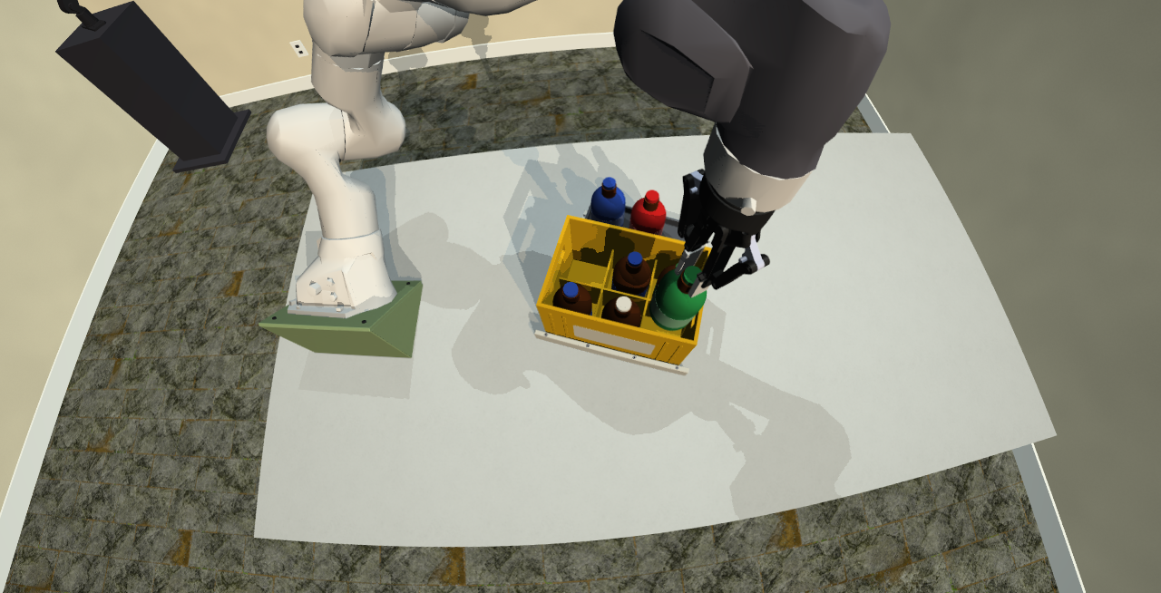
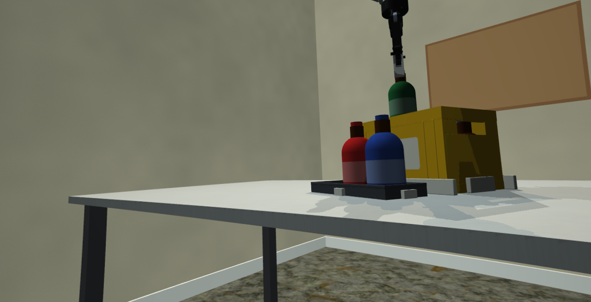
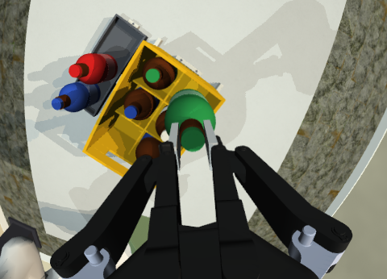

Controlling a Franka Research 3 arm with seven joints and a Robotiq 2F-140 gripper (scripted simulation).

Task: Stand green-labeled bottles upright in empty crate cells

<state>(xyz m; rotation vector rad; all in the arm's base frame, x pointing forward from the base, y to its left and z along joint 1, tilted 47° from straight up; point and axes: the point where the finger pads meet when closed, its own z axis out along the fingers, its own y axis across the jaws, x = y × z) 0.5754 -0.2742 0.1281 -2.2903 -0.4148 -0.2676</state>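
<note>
Now: the green-labeled bottle 90 mm below my hand. The rest, counted from my hand: blue-labeled bottle (290 mm to the left, 260 mm below, 80 mm behind); red bottle (260 mm below, 250 mm to the left); dark tray (330 mm below, 250 mm to the left).
</note>
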